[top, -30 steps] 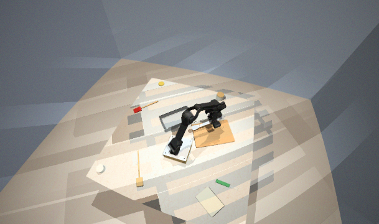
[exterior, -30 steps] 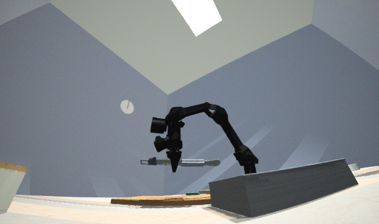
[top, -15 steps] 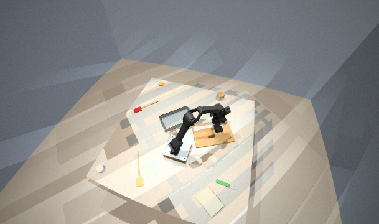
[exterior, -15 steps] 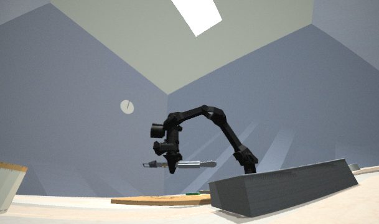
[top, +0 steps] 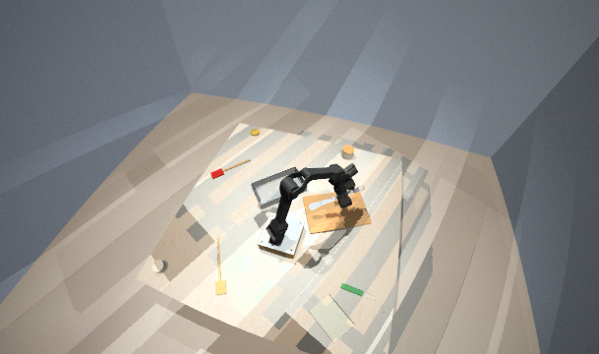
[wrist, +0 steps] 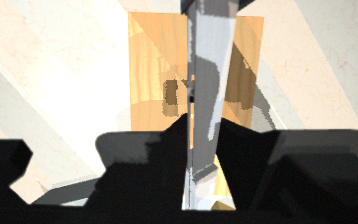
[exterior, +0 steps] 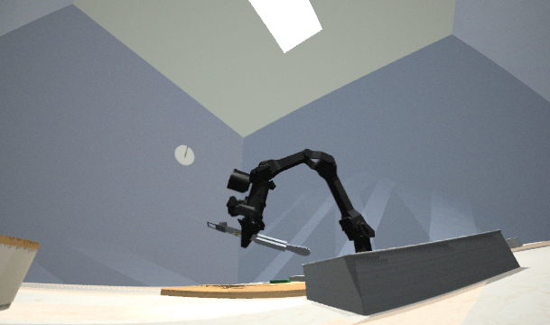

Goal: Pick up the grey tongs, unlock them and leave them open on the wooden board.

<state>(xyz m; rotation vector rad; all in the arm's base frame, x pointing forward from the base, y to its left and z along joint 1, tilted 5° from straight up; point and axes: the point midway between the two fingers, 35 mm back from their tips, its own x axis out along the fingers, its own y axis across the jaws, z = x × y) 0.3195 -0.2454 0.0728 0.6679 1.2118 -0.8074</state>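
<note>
My gripper tip is now 11 cm above the wooden board, 1 cm to the right of it and 1 cm past it. From my gripper tip the other things lie so: green-handled knife 42 cm behind, 23 cm to the right, 11 cm below; pale square pad 58 cm behind, 13 cm to the right, 11 cm below; grey roasting tin 38 cm to the left, 9 cm below.
</note>
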